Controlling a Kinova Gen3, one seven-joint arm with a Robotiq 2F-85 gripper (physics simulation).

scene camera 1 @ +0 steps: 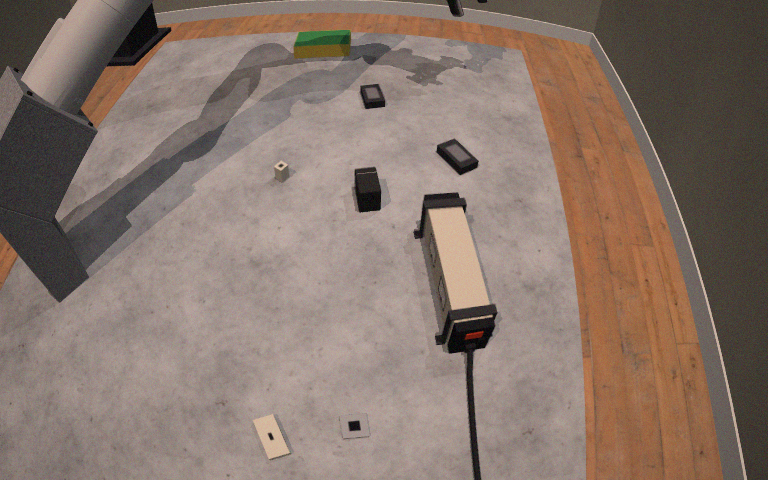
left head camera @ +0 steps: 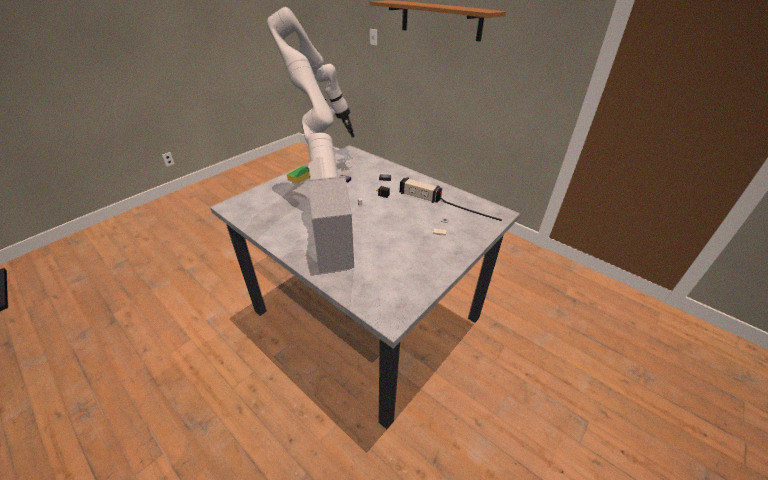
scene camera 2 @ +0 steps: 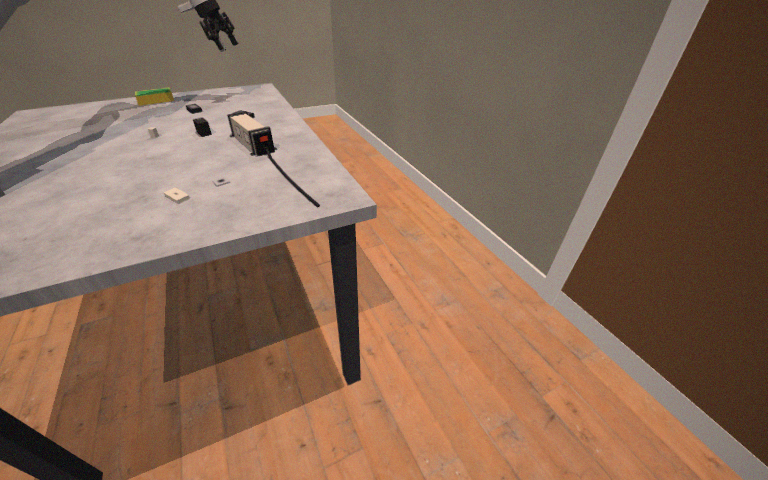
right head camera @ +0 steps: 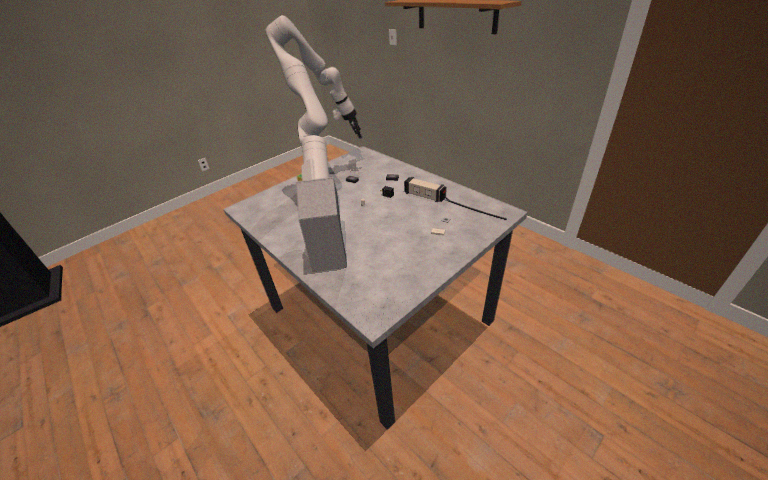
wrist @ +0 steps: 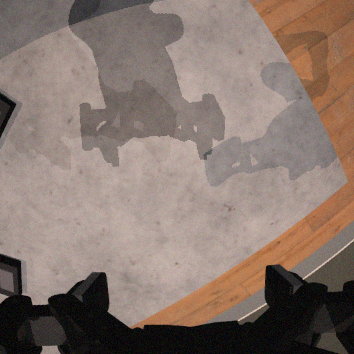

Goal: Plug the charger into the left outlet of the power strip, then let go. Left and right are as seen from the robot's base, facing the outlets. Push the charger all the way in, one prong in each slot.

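Frame: origin at the arm's base, x back, y right, z up, level; millimetres.
Seen in the pictures: gripper, fingertip midpoint: (scene camera 1: 471,9) (left head camera: 351,133) (scene camera 2: 230,47) (right head camera: 360,134) (wrist: 186,287); arm's base, origin of the base link: (scene camera 1: 52,97) (left head camera: 326,186) (right head camera: 317,187).
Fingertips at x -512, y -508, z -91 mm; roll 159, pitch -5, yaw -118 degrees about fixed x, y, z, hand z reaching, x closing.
Note:
Offsets run from my fingertips to a thing's top centre. "spot": to the spot under its first point.
The charger @[dx +109, dy +366, dz -132 mm] (left head camera: 384,191) (right head camera: 387,191) (scene camera 1: 368,189) (scene camera 2: 202,126) is a small black block on the table. Brass-coloured prongs seem to show at its left in the head views; they are too small to make out. The beige power strip @[dx -29, dy +486, dz -112 mm] (left head camera: 420,189) (right head camera: 425,189) (scene camera 1: 459,260) (scene camera 2: 249,129) with black ends lies to the charger's right as seen from the base. Its two outlets face the base side; the left outlet @[dx -8, dy +459, dz -130 mm] (left head camera: 412,191) (right head camera: 416,190) (scene camera 1: 433,250) has no plug in it. My gripper (left head camera: 352,135) (right head camera: 359,136) (scene camera 2: 228,46) (wrist: 186,287) is open and empty, high above the far table part, away from the charger.
Two flat dark boxes @[dx +157, dy +129, dz -158 mm] (scene camera 1: 372,96) @[dx -9, dy +258, dz -158 mm] (scene camera 1: 457,156) lie beyond the charger. A small beige block @[dx +242, dy +358, dz -147 mm] (scene camera 1: 281,171), a cream plate @[dx +132, dy +747, dz -164 mm] (scene camera 1: 271,436), a grey plate @[dx +45, dy +705, dz -170 mm] (scene camera 1: 344,433) and a green-yellow block @[dx +310, dy -50, dz -140 mm] (scene camera 1: 322,50) are on the table. A black cable @[spot: dx -81, dy +657, dz -166 mm] (scene camera 1: 472,407) runs from the strip.

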